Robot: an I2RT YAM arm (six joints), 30 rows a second.
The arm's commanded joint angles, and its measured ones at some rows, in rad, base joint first. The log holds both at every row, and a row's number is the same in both.
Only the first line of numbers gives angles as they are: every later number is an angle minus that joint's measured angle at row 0.
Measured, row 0: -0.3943 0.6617 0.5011 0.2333 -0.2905 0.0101
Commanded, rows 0 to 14: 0.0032 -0.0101 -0.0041 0.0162 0.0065 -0.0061; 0.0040 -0.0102 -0.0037 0.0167 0.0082 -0.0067; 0.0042 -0.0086 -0.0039 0.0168 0.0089 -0.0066; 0.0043 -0.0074 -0.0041 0.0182 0.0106 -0.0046; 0.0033 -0.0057 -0.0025 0.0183 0.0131 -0.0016; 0.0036 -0.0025 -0.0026 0.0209 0.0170 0.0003; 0.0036 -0.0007 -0.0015 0.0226 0.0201 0.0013; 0.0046 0.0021 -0.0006 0.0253 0.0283 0.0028; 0.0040 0.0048 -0.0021 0.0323 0.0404 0.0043; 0.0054 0.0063 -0.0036 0.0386 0.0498 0.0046; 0.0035 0.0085 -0.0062 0.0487 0.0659 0.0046; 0.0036 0.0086 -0.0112 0.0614 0.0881 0.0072; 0.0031 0.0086 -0.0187 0.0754 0.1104 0.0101; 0.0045 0.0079 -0.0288 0.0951 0.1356 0.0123; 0.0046 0.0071 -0.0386 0.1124 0.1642 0.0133
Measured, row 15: 0.0012 0.0107 -0.0153 0.0374 0.0794 0.0023
